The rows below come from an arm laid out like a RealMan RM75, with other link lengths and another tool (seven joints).
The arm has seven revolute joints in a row. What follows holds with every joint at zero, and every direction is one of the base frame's.
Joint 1 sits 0.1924 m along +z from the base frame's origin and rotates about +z.
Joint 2 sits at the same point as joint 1 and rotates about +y.
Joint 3 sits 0.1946 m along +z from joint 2 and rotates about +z.
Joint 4 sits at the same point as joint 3 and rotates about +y.
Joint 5 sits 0.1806 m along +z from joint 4 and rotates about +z.
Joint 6 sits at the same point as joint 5 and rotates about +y.
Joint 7 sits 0.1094 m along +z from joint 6 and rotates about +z.
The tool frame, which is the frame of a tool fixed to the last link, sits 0.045 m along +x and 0.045 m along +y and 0.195 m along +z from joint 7; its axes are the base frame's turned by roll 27.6, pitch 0 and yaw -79.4 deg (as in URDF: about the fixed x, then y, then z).
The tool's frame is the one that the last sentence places.
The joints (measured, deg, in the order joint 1, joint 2, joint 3, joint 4, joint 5, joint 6, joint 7), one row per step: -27.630, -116.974, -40.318, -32.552, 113.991, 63.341, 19.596; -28.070, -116.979, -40.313, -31.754, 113.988, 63.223, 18.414; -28.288, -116.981, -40.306, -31.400, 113.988, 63.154, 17.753; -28.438, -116.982, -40.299, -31.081, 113.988, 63.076, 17.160; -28.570, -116.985, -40.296, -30.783, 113.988, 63.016, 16.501; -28.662, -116.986, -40.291, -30.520, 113.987, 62.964, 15.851
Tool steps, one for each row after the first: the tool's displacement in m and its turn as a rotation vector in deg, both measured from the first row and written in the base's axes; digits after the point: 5 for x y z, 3 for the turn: -0.00122, 0.00147, 0.00035, -0.336, -0.471, 0.067; -0.00159, 0.00216, 0.00057, -0.536, -0.806, 0.080; -0.00235, 0.00274, 0.00071, -0.727, -1.101, 0.148; -0.00308, 0.00326, 0.00103, -0.920, -1.484, 0.214; -0.00392, 0.00369, 0.00139, -1.105, -1.888, 0.296
